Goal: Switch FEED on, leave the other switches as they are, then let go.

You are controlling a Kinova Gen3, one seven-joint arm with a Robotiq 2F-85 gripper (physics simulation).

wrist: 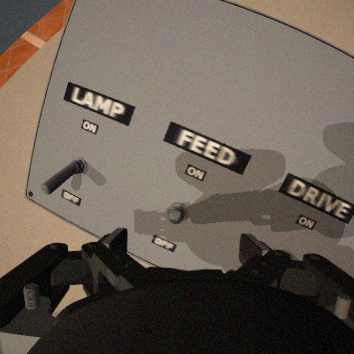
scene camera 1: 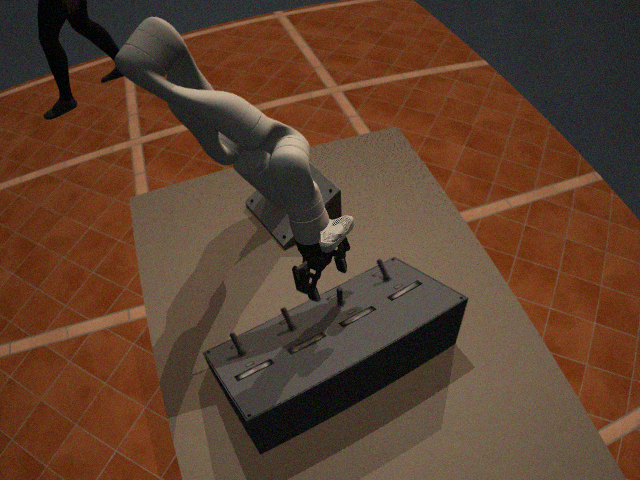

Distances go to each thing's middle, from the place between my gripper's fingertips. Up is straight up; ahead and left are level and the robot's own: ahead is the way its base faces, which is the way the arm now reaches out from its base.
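Position of the grey switch box (scene camera 1: 287, 380) relative to my hand: 90 mm ahead of it, 40 mm to the right of it, 60 mm below it.
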